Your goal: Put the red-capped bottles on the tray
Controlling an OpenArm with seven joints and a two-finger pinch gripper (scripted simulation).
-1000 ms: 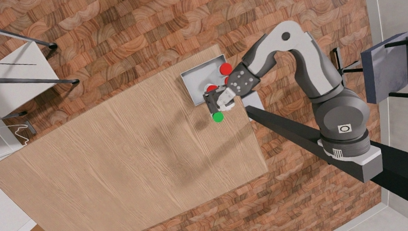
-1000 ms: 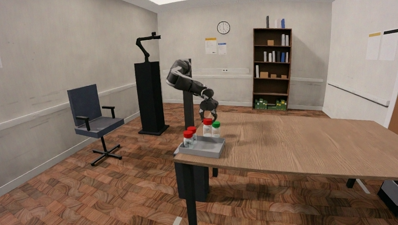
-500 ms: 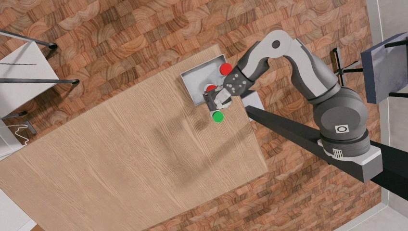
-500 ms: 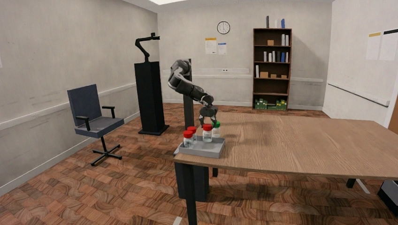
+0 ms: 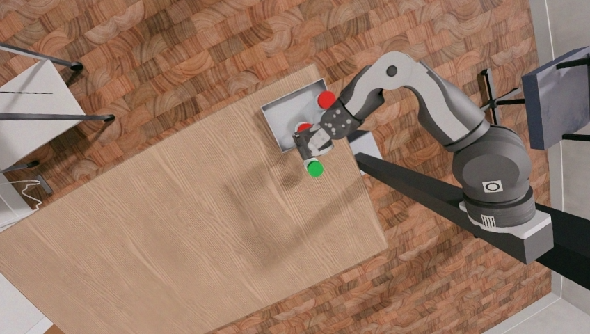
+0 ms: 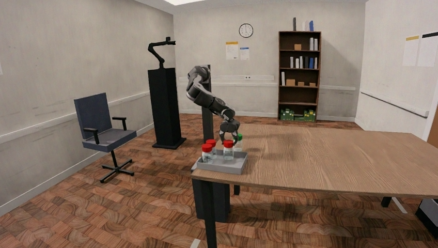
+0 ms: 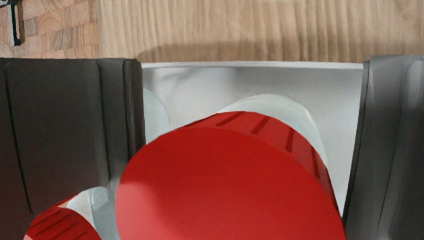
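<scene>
Right now the grey tray is 90 mm below my hand, 60 mm to the right of it and 20 mm behind it. The rest, counted from my hand: green-capped bottle 120 mm to the left, 60 mm below, 30 mm ahead.
</scene>
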